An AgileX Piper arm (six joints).
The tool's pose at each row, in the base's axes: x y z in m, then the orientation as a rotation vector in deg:
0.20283, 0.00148, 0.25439, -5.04, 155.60, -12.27
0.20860, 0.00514, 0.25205, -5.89, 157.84, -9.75
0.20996, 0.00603, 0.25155, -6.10, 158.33, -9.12
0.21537, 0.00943, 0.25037, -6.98, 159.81, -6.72
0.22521, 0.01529, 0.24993, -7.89, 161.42, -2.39
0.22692, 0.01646, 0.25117, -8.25, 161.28, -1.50
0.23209, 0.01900, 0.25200, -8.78, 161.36, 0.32
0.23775, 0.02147, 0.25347, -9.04, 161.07, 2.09
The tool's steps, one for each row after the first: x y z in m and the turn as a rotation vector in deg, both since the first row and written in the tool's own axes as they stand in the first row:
-0.00468, 0.00382, 0.00396, -2.05, 2.00, -0.31
-0.00580, 0.00474, 0.00485, -2.55, 2.44, -0.38
-0.01059, 0.00812, 0.00765, -4.44, 3.74, -0.70
-0.01994, 0.01368, 0.01126, -7.63, 5.13, -0.76
-0.02210, 0.01458, 0.01067, -8.28, 4.96, -0.87
-0.02739, 0.01679, 0.01168, -9.61, 4.99, -0.97
-0.03337, 0.01882, 0.01233, -10.85, 4.67, -0.88

